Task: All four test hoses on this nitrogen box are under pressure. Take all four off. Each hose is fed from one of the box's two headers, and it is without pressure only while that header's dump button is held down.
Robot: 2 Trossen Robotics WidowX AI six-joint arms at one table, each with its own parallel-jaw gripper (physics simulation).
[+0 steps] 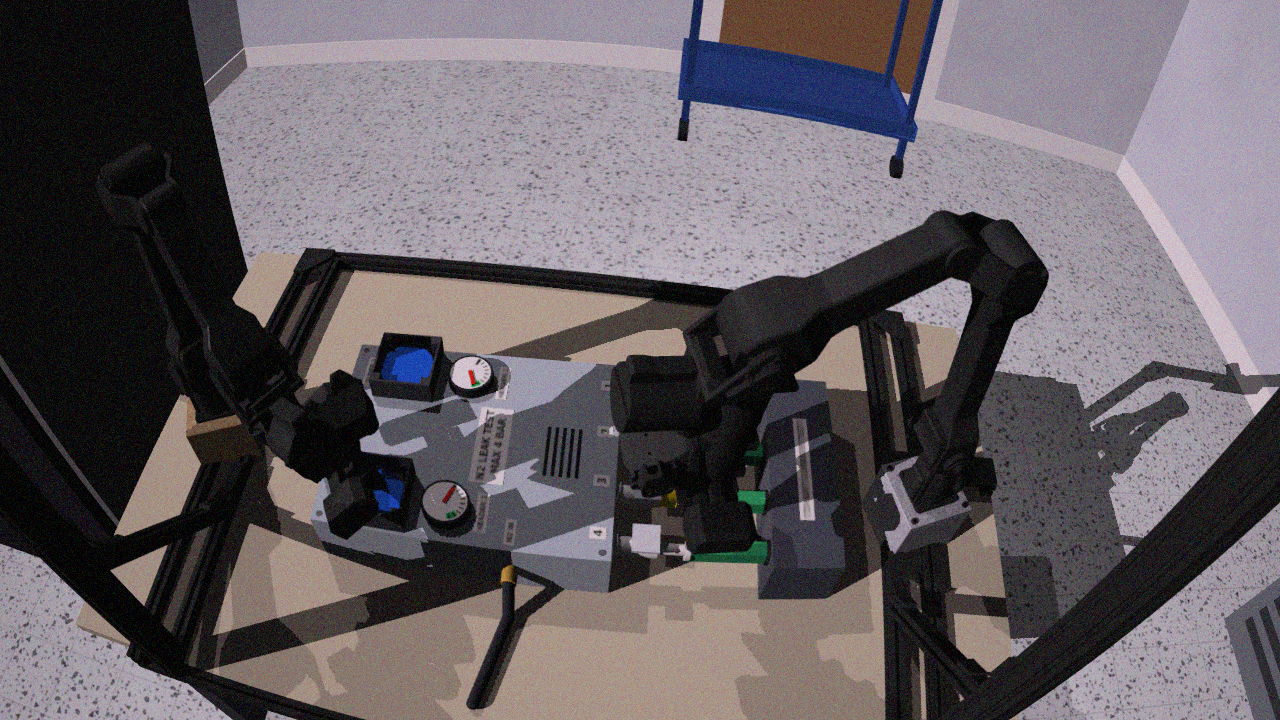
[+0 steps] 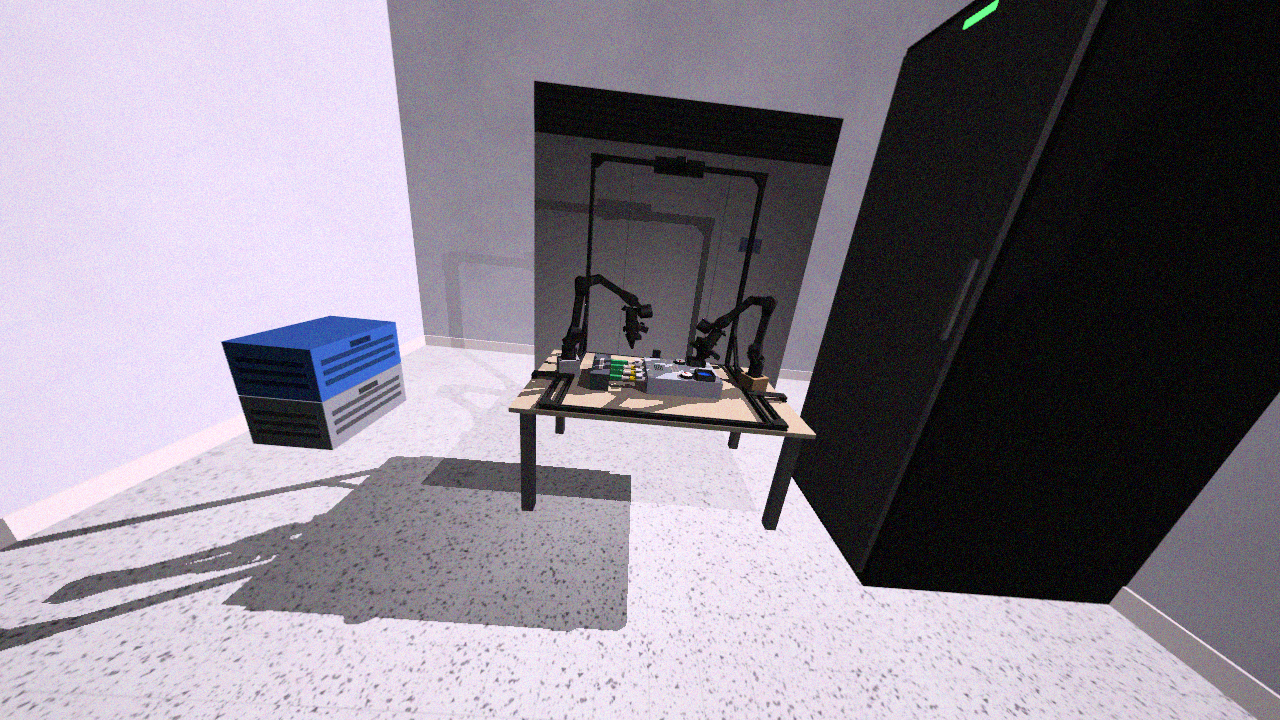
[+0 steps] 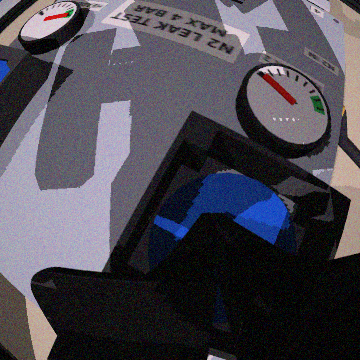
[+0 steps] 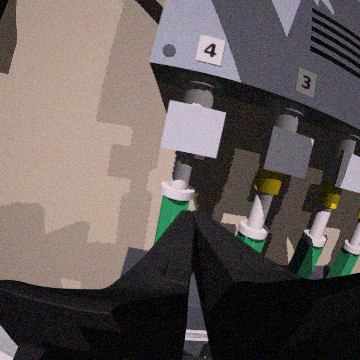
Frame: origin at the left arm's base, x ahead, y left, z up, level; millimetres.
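Seen in the pictures: left gripper, fingertip midpoint: (image 1: 383, 485) (image 2: 695, 363) (image 3: 209, 222); right gripper, fingertip midpoint: (image 1: 685, 512) (image 2: 632, 348) (image 4: 189, 219); left arm's base at its link origin: (image 1: 215, 401) (image 2: 754, 375); right arm's base at its link origin: (image 1: 927, 487) (image 2: 568, 357).
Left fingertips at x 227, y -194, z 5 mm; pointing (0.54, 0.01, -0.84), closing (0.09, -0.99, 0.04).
Observation:
Pixels of each thing's top centre, then the offset from my left fingertips to it. "*": a spot on its surface instead.
- gauge at a spot on its surface: (image 3: 283, 107) (image 1: 439, 498) * 61 mm ahead, 37 mm right, 6 mm up
- far button at its top centre: (image 1: 406, 365) 62 mm ahead, 166 mm left, 8 mm up
- green hose 4 at a spot on its surface: (image 4: 168, 214) * 324 mm ahead, 164 mm right, 24 mm down
- port 4's white tab at a spot on its surface: (image 4: 193, 128) * 266 mm ahead, 136 mm right, 11 mm down
- Hose 3 at a spot on its surface: (image 4: 254, 241) * 364 mm ahead, 101 mm right, 24 mm down
- dark block at a spot on its surface: (image 1: 809, 493) * 464 mm ahead, 146 mm right, 8 mm down
- black feed hose at a spot on its surface: (image 1: 495, 643) * 74 mm ahead, 191 mm right, 74 mm down
The grey nitrogen box (image 1: 566, 400) (image 2: 680, 386) (image 4: 257, 43) has two blue dump buttons and two gauges. My left gripper (image 1: 372, 497) (image 3: 209, 222) (image 2: 703, 357) is shut and empty, its tips on the near button (image 1: 390, 495) (image 3: 250, 200). The gauge (image 1: 446, 502) (image 3: 283, 107) beside that button has its needle far from the green mark. The far button (image 1: 409, 365) is free. My right gripper (image 1: 709, 539) (image 4: 189, 219) (image 2: 635, 342) is shut and empty, over green hose 4 (image 1: 737, 553) (image 4: 168, 214) just behind its white ring, below port 4's white tab (image 4: 193, 128). Hose 3 (image 4: 254, 241) and the others stay plugged in.
A dark block (image 1: 809, 493) holds the hoses' far ends. A black feed hose (image 1: 495, 643) leaves the box's front. A black frame (image 1: 495, 272) runs round the table. A blue cart (image 1: 795, 86) stands behind it. A blue crate (image 2: 337, 357) and a black cabinet (image 2: 923, 322) stand on the floor.

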